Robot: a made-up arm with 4 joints.
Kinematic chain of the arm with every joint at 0, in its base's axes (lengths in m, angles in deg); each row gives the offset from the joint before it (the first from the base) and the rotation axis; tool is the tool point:
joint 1: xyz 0 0 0.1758 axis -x
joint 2: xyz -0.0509 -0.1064 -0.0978 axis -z
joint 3: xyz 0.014 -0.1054 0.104 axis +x
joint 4: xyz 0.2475 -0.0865 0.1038 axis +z
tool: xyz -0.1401 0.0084 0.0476
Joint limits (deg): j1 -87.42..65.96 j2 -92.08..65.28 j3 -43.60..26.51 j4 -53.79..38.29
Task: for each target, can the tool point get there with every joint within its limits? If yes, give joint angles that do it. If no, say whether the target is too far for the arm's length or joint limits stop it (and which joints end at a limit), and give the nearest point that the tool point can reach.
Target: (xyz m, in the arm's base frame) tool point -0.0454 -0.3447 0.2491
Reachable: yes | joints -14.88 34.60 -1.54 -4.68
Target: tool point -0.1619 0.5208 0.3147
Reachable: no: joint limits stop it (at a limit: joint 2, joint 3, joint 4) | nearest point 0.0654 0.2271 0.2364 | short by 0.380 m
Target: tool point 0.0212 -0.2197 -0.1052
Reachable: yes | joints -74.31 14.67 17.78 -12.22
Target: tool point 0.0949 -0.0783 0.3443
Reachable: yes | joints 14.59 -11.07 -31.21 -27.30
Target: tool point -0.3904 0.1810 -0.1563
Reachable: no: joint limits stop it (at a limit: joint 1, joint 2, joint 3, joint 4) | nearest point -0.2824 -0.0840 -0.1948 | short by 0.289 m
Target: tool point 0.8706 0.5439 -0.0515
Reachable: no: too far | nearest point 0.2523 0.1149 0.1712 | short by 0.785 m
